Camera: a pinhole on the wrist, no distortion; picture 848 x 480 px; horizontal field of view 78.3 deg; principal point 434.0 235.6 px. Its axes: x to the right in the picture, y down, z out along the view. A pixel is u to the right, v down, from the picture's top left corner.
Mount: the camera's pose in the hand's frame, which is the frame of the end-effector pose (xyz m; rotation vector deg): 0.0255 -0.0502 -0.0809 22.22 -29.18 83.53
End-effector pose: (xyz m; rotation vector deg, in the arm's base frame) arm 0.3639 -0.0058 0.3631 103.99 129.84 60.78
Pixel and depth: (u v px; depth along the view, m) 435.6 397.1 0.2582
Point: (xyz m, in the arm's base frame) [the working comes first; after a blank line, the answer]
In the camera's frame: 0.0008 0.0801 0.2582

0.2912 -0.0262 0.1374
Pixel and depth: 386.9 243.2 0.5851
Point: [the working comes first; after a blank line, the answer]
In the camera's frame: -0.0529 0.0085 0.5851

0.1956 0.1080 -0.1588
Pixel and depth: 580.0 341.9 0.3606
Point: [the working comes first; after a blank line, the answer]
In the camera's frame: 0.1011 0.0736 0.3606

0.3762 0.0434 0.0451
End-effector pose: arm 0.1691 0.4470 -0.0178 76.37 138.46 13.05
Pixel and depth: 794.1 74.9 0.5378
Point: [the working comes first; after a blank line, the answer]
In the camera's frame: 0.3719 -0.1659 0.5378

0.2875 0.5325 -0.6030
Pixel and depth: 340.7 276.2 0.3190
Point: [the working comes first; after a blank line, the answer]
In the camera's frame: -0.0571 0.0249 0.3190

0.0340 0.2704 -0.2351
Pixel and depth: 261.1 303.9 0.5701
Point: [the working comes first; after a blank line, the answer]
In the camera's frame: -0.1893 0.0748 0.5701

-0.0648 0.0691 -0.4159
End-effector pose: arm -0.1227 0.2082 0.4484 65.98 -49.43 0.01
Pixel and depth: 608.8 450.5 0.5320
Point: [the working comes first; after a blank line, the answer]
In the camera's frame: 0.1786 0.2195 0.5320

-0.4795 -0.1261 0.2318
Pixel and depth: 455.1 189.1 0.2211
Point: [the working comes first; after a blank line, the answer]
In the camera's frame: 0.0090 -0.0197 0.2211

-0.1021 0.0378 0.3474
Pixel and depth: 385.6 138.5 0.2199
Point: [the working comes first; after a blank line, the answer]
In the camera's frame: -0.0204 -0.0410 0.2199

-0.0681 0.0306 0.3369
